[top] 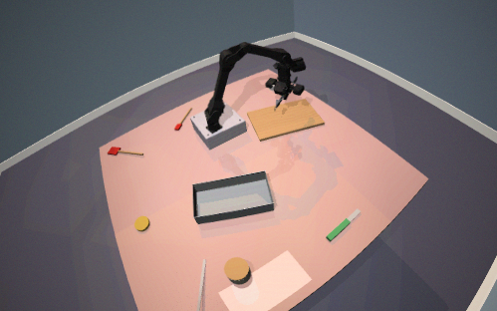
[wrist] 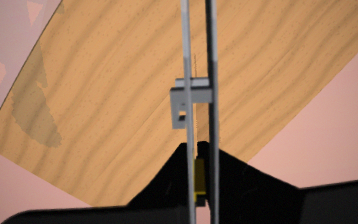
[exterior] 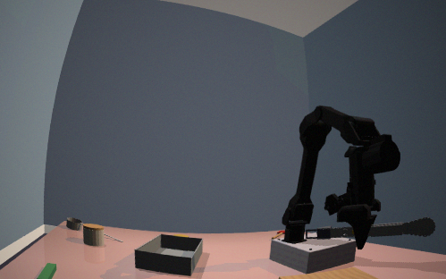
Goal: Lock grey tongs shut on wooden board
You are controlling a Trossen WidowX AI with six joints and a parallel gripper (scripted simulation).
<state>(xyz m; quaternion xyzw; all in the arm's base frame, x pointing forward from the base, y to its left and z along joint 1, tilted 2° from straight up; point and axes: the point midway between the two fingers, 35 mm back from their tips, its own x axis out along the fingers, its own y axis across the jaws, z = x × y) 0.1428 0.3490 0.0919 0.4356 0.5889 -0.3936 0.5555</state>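
Right now my gripper tip is 110 mm above the wooden board and 10 mm to the left of it. Round my gripper tip: cork-lidded jar 700 mm to the right, 460 mm ahead, 90 mm below; yellow disc 890 mm to the right, 110 mm below, 30 mm ahead; roasting tin 530 mm to the right, 210 mm ahead, 90 mm below.
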